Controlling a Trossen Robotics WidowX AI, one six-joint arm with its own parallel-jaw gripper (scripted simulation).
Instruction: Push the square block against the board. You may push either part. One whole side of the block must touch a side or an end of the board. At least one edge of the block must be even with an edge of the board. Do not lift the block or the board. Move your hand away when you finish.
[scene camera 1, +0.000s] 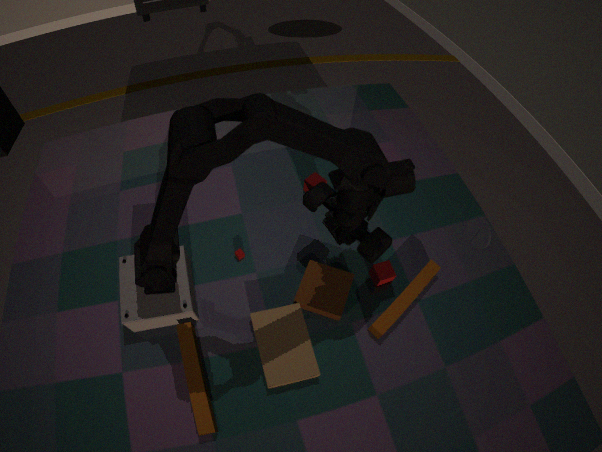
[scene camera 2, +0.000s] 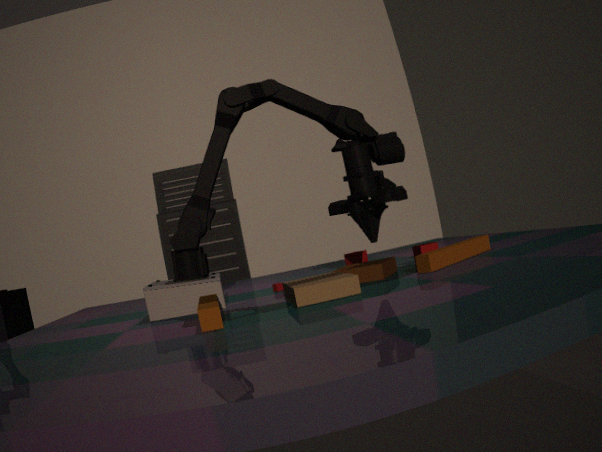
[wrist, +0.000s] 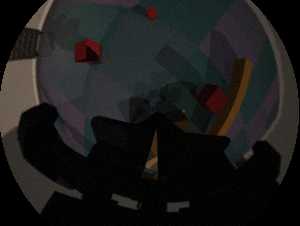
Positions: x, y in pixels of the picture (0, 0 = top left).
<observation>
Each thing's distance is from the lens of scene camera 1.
my gripper (scene camera 1: 339, 242): 0.71 m
tan board (scene camera 1: 287, 356): 0.64 m
</observation>
